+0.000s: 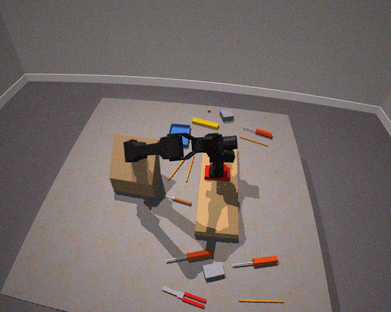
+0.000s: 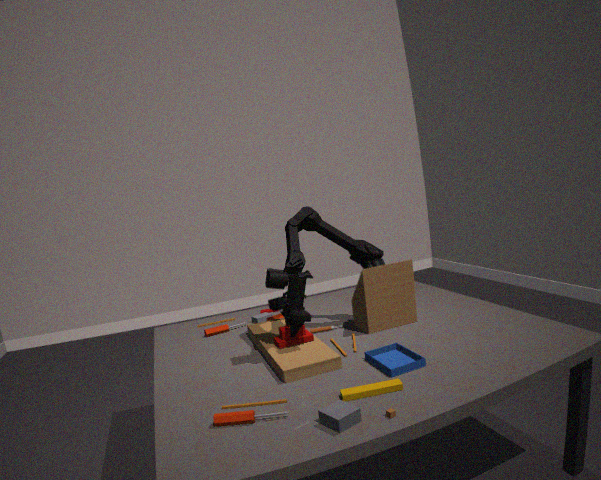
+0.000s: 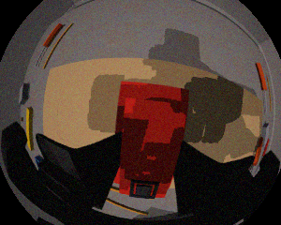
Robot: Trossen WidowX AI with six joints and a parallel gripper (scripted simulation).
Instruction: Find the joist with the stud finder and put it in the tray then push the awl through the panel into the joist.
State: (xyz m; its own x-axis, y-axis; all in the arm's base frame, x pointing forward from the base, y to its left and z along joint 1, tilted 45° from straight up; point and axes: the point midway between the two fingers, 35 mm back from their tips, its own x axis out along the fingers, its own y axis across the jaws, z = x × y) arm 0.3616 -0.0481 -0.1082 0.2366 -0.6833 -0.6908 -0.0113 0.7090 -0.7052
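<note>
Right now the blue tray is 28 cm to the left of my gripper tip, 24 cm behind it and 5 cm below it. Round my gripper tip: awl (19 cm behind, 14 cm to the right, 6 cm below); then red stud finder (2 cm behind, 2 cm above); then yellow bar (41 cm to the left, 9 cm behind, 6 cm below).
</note>
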